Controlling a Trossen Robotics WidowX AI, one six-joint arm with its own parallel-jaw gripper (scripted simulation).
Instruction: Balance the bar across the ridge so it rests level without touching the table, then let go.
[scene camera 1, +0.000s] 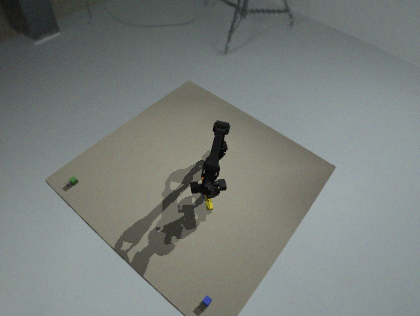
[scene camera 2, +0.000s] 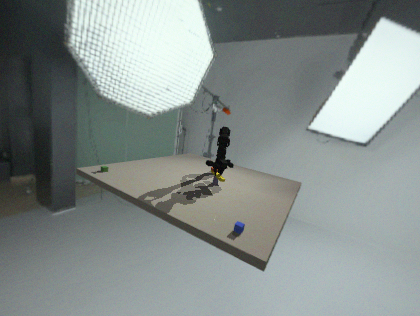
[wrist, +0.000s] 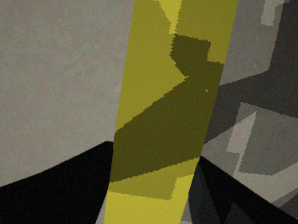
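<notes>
Looking through the wrist view, I can see my own gripper (wrist: 152, 158), and there is a yellow bar (wrist: 173, 65) in that view as well.
</notes>
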